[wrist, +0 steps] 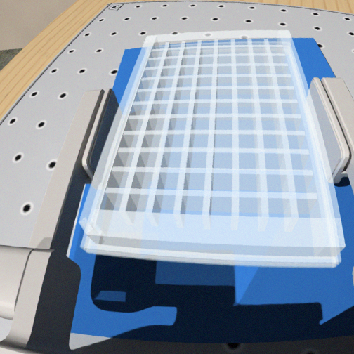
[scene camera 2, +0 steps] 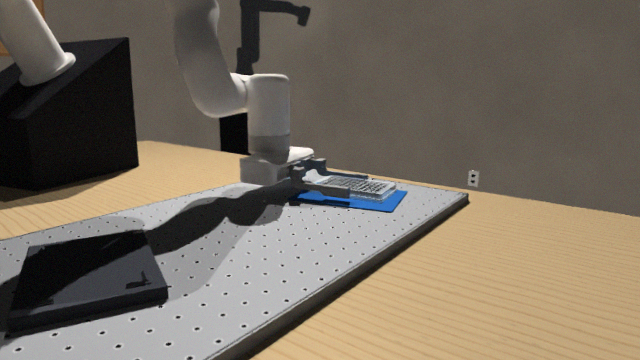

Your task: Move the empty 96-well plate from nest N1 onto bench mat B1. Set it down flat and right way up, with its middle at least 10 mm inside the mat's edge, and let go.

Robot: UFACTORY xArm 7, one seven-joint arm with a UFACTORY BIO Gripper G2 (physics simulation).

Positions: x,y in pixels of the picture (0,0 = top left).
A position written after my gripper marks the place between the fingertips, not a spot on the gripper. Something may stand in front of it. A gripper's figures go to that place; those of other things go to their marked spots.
Labels:
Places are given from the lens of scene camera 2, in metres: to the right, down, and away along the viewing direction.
my gripper [scene camera 2: 358,186]: 0.06, 0.01, 0.68
clear 96-well plate [scene camera 2: 360,189]: 0.06, 0.01, 0.64
dark nest [scene camera 2: 88,276]: -0.21, 0.09, 0.36
blue bench mat [scene camera 2: 390,204]: 0.11, 0.04, 0.62
The marked spots on the dark nest and the blue bench mat are 0.42 m apart.

